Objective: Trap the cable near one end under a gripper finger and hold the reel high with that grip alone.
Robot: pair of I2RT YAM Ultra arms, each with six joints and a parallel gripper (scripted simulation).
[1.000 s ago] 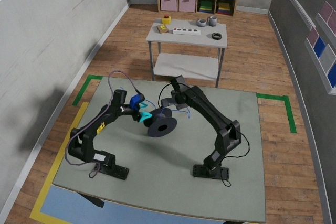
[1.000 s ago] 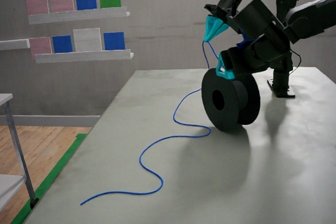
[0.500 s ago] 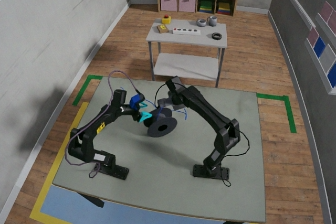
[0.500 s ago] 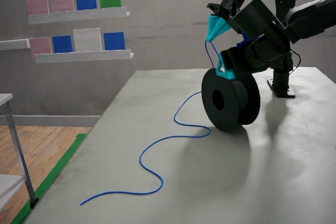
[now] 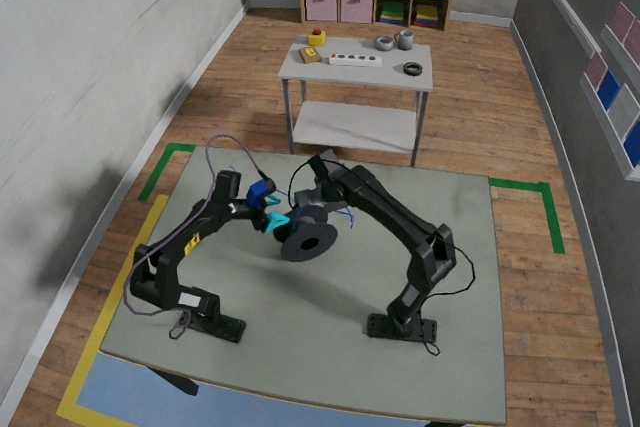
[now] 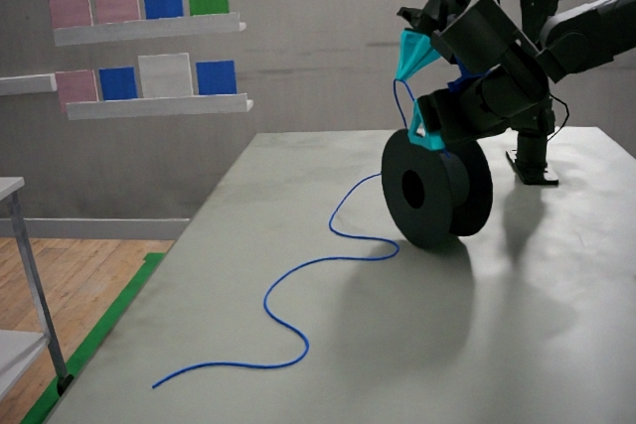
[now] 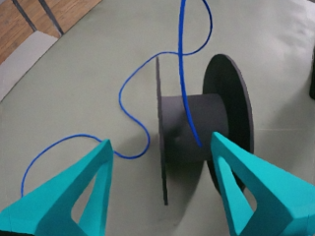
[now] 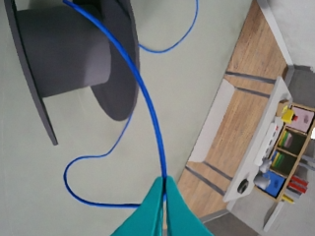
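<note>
Right now my right hand is 40 mm past the dark reel, 60 mm to the right of it and 160 mm above it.
Now: left hand 100 mm above the dark reel, 60 mm to the left of it and 10 mm past it.
</note>
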